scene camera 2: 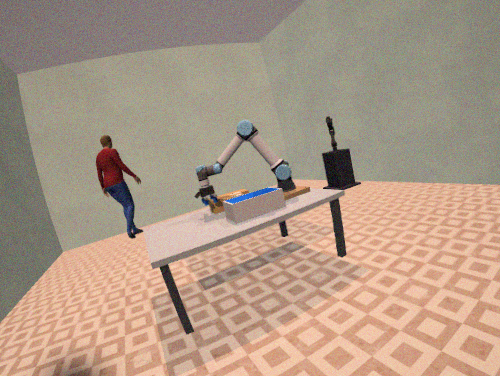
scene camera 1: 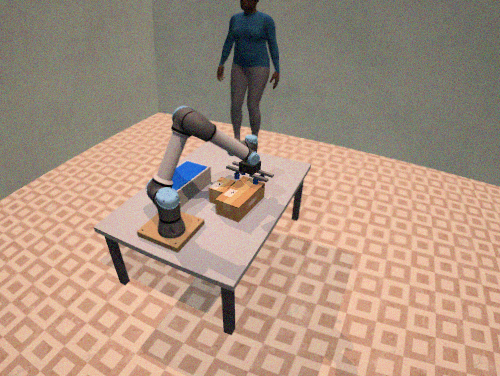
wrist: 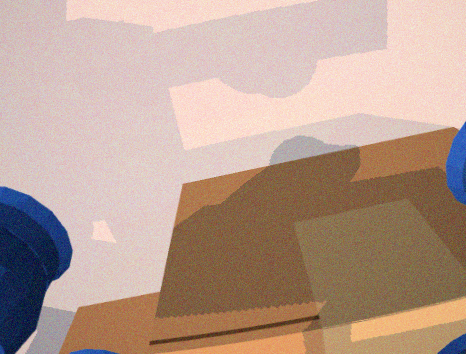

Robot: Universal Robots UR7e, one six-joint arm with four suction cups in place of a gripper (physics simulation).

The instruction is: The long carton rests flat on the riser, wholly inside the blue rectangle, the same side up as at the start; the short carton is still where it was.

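Pixels of known places: hand at its tool point: [scene camera 2: 210, 202] [scene camera 1: 249, 179] [wrist: 269, 294]; arm's base at its link origin: [scene camera 2: 286, 189] [scene camera 1: 171, 229].
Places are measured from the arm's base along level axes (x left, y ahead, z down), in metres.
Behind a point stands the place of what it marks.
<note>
The long carton [scene camera 1: 240, 200] {x -0.208, y 0.356, z -0.069 m} [wrist: 240, 260] {x -0.102, y 0.597, z -0.035 m} lies flat on the table, its taped, labelled top up. The short carton [scene camera 1: 216, 195] {x -0.032, y 0.364, z -0.033 m} [wrist: 112, 325] {x -0.001, y 0.511, z 0.011 m} lies close along its riser-side flank. Both show partly behind the riser in scene camera 2, hard to tell apart. The riser [scene camera 1: 202, 179] {x 0.150, y 0.455, z -0.038 m} [scene camera 2: 255, 208] {x 0.345, y 0.393, z -0.016 m} carries the blue rectangle [scene camera 1: 190, 172] {x 0.216, y 0.418, z -0.087 m} [scene camera 2: 255, 195] {x 0.294, y 0.358, z -0.086 m} on top, with no carton on it. My gripper [scene camera 1: 246, 178] {x -0.111, y 0.602, z -0.057 m} [scene camera 2: 209, 201] {x -0.111, y 0.602, z -0.057 m} is open, its blue cups low at the cartons' far end. Whether any cup touches a carton is hidden. The wrist view shows the long carton's shaded end face.
The riser stands on the table [scene camera 1: 225, 250] {x -0.311, y 0.063, z 0.033 m} [scene camera 2: 185, 240] {x 0.395, y 0.866, z 0.033 m} beside the cartons, with the arm's wooden base [scene camera 1: 187, 237] {x -0.108, y 0.006, z 0.007 m} [scene camera 2: 300, 190] {x 0.159, y -0.038, z 0.002 m} near one end. A person [scene camera 1: 252, 45] stands beyond the table; a person in red [scene camera 2: 110, 167] and a black pedestal [scene camera 2: 339, 167] show in scene camera 2.
</note>
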